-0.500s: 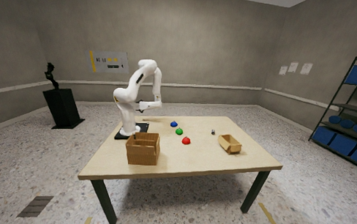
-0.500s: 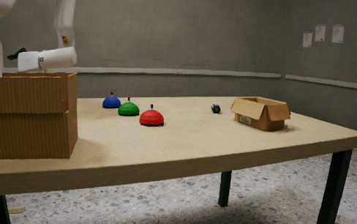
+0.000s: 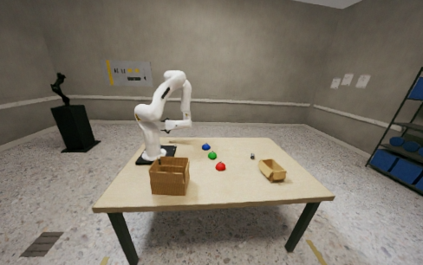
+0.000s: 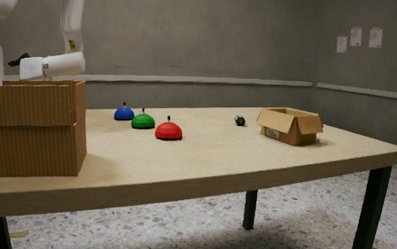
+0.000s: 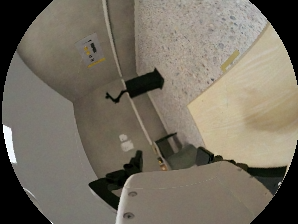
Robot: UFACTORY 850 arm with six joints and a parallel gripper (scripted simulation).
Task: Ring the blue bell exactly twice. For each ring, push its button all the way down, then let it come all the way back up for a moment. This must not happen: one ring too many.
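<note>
The blue bell is 460 mm ahead of my hand, 190 mm to the right of it and 130 mm below it. Also, from my hand: small dark object 860 mm ahead, 400 mm to the right, 150 mm below; then red bell 540 mm ahead, 520 mm to the right, 130 mm below; then green bell 500 mm ahead, 360 mm to the right, 130 mm below.
</note>
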